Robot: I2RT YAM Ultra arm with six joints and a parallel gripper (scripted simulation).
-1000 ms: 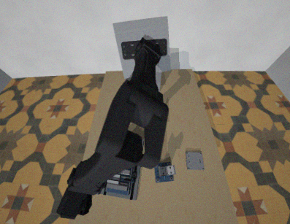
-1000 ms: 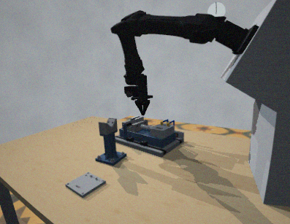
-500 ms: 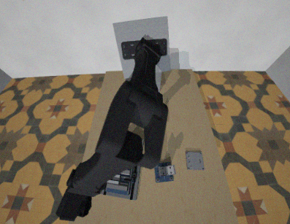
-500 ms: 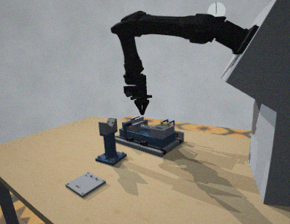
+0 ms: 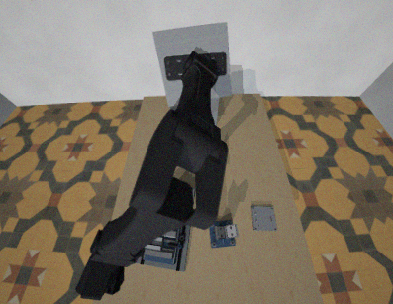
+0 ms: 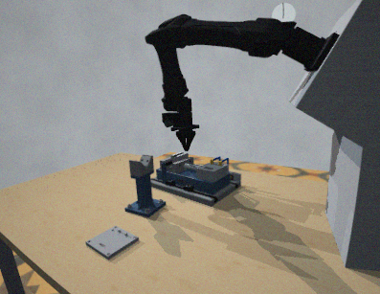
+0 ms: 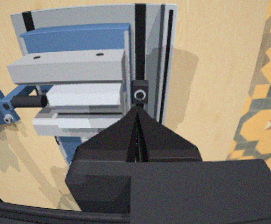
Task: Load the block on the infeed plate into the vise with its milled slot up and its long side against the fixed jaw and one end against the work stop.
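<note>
Now: the part 1 cm ahead of my hand, 4 cm to the left of it and 2 cm below it. Round my hand: fixed jaw: 4 cm ahead, 6 cm to the left, 4 cm below; then moving jaw: 2 cm behind, 7 cm to the left, 4 cm below; then work stop: 2 cm ahead, 11 cm to the left, 3 cm below.
</note>
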